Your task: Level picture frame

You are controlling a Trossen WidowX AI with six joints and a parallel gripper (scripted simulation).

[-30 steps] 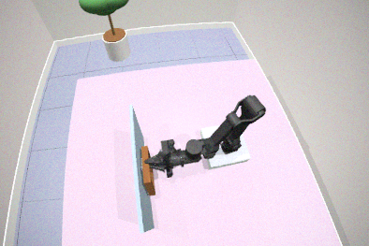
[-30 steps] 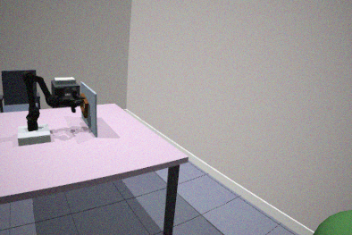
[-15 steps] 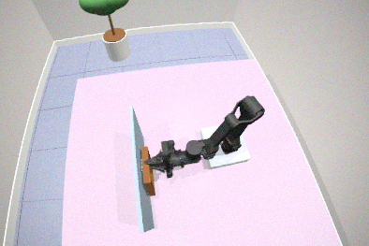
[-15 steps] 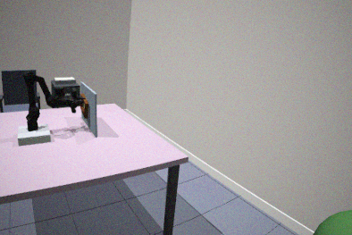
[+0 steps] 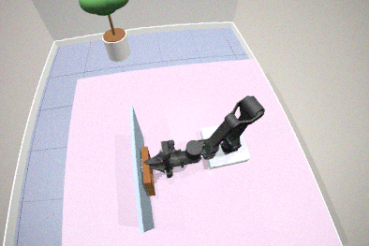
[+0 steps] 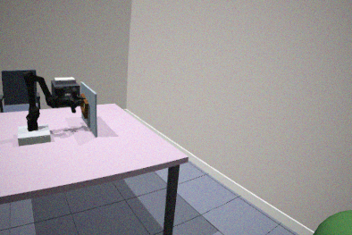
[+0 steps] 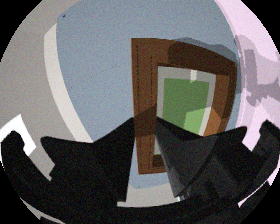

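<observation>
Right now the brown wooden picture frame is 50 mm below my gripper tip, 20 mm to the left of it and 10 mm ahead of it. From my gripper tip the other things lie so: wall panel (60 mm below, 20 mm ahead, 10 mm to the left).
</observation>
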